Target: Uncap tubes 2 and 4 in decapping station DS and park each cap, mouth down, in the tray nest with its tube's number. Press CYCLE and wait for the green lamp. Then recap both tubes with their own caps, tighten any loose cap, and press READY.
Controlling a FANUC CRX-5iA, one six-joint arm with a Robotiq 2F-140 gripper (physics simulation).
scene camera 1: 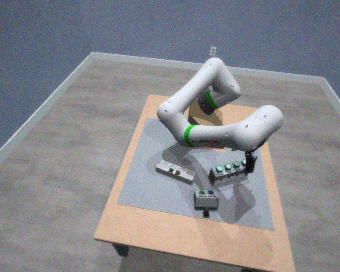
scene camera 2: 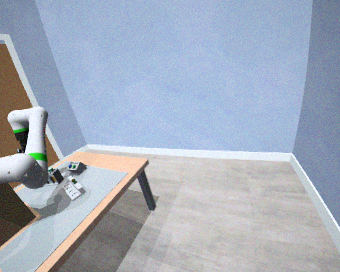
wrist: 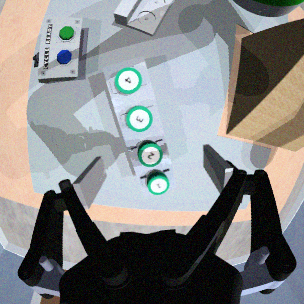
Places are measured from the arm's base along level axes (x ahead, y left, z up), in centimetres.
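Pixels of known places: gripper, fingertip midpoint: [scene camera 1: 238, 161] [wrist: 152, 161]; arm's base, link origin: [scene camera 1: 204, 105].
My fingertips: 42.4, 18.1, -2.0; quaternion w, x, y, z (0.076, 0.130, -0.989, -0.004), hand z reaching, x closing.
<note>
Ahead of a thing's pixels: the offset from my fingertips to its top centre, as dx, dy, dz. Level surfaces: height alone.
The decapping station {+1.1, -2.3, -4.1} [scene camera 1: 228, 178] [wrist: 133, 100] holds a row of tubes with green-rimmed white caps. In the wrist view, cap 4 {+4.1, -9.5, -2.3} [wrist: 128, 80], cap 3 {+2.1, -4.7, -2.3} [wrist: 139, 118], cap 2 {+0.1, +0.0, -1.9} [wrist: 150, 154] and cap 1 {-1.9, +4.8, -2.3} [wrist: 158, 184] all sit on it. My gripper [wrist: 152, 161] [scene camera 1: 250, 162] is wide open and empty, over the end of the row with caps 1 and 2. The white tray {+1.9, -32.6, -9.0} [scene camera 1: 174, 171] [scene camera 2: 72, 191] has round nests; a green and an amber square show on it. The control box {+18.2, -15.7, -6.0} [scene camera 1: 205, 199] [wrist: 60, 65] carries a green button {+16.2, -18.2, -6.9} [wrist: 66, 33] and a blue button {+15.7, -13.7, -6.9} [wrist: 64, 57].
A wooden box [wrist: 270, 95] stands near the arm's base, to the right in the wrist view. The grey mat {dz -14.4} [scene camera 1: 145, 192] lies on the wooden table {dz -14.7} [scene camera 1: 165, 232]. The arm [scene camera 1: 225, 136] reaches over the mat. The station is close to the table's edge.
</note>
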